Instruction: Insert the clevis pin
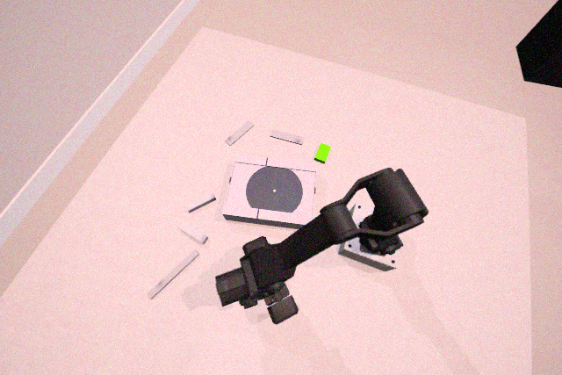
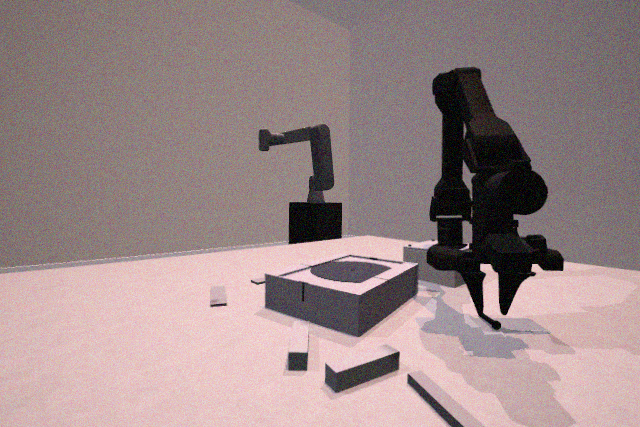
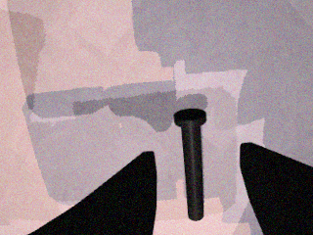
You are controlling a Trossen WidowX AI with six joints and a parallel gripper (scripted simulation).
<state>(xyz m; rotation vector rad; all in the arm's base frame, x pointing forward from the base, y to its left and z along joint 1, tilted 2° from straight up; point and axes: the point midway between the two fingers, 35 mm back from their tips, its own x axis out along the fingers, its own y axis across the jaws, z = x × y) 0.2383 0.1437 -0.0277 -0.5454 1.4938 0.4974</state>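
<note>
My gripper tip is now 10 mm to the left of the steel pin, 10 mm past it and 10 mm above it. Also, from my gripper tip: rimmed tray: 240 mm to the right, 50 mm ahead, 30 mm above; dark disc: 230 mm to the right, 40 mm ahead, 40 mm above; bar: 250 mm ahead, 40 mm to the left, 10 mm below.
</note>
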